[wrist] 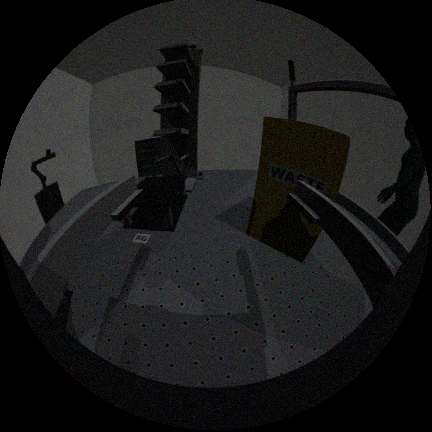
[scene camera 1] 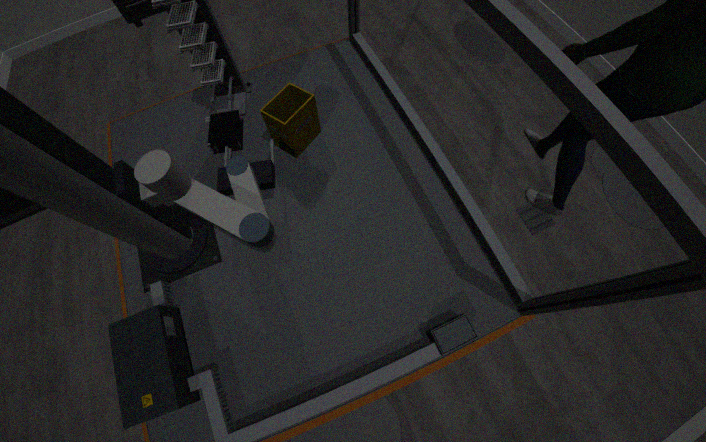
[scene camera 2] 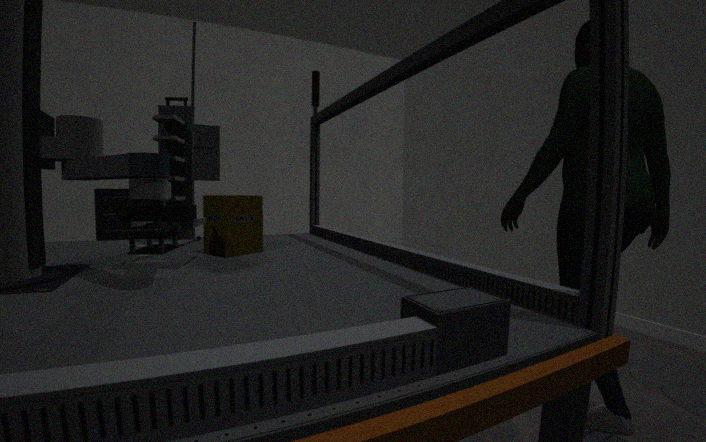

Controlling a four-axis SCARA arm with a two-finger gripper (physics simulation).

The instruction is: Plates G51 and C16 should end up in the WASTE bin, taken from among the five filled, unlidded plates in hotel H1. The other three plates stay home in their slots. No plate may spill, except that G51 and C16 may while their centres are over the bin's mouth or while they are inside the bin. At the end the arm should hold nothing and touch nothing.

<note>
In view: my gripper (scene camera 1: 249,144), a hotel H1 (scene camera 2: 186,170), a grey box (scene camera 2: 465,337) and a dark cabinet (scene camera 1: 143,354).
The hotel H1 is seen too in the wrist view (wrist: 176,145).
</note>
